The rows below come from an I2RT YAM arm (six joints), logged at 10 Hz.
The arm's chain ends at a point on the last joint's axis. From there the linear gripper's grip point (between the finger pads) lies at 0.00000 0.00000 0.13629 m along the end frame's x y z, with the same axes.
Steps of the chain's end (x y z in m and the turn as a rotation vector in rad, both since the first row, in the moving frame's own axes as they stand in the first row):
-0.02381, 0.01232, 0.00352, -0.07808, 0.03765, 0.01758
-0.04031, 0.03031, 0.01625, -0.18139, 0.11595, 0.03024
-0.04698, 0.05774, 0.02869, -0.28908, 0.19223, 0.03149
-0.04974, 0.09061, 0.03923, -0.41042, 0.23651, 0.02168
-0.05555, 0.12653, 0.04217, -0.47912, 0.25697, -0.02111
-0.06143, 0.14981, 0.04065, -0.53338, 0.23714, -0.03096
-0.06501, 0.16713, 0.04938, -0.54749, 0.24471, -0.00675
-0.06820, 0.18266, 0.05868, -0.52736, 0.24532, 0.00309
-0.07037, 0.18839, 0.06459, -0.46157, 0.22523, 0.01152
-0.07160, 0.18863, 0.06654, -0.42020, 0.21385, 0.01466
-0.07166, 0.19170, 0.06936, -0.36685, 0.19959, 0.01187
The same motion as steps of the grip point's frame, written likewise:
-0.01878, 0.02299, 0.00301, -0.07808, 0.03765, 0.01758
-0.02500, 0.05508, 0.01310, -0.18139, 0.11595, 0.03024
-0.02192, 0.09675, 0.02056, -0.28908, 0.19223, 0.03149
-0.01930, 0.14482, 0.02422, -0.41042, 0.23651, 0.02168
-0.02156, 0.18829, 0.02252, -0.47912, 0.25697, -0.02111
-0.02983, 0.21795, 0.01808, -0.53338, 0.23714, -0.03096
-0.03338, 0.23724, 0.02560, -0.54749, 0.24471, -0.00675
-0.03673, 0.25060, 0.03627, -0.52736, 0.24532, 0.00309
-0.04136, 0.24874, 0.04701, -0.46157, 0.22523, 0.01152
-0.04394, 0.24401, 0.05167, -0.42020, 0.21385, 0.01466
-0.04553, 0.24042, 0.05765, -0.36685, 0.19959, 0.01187

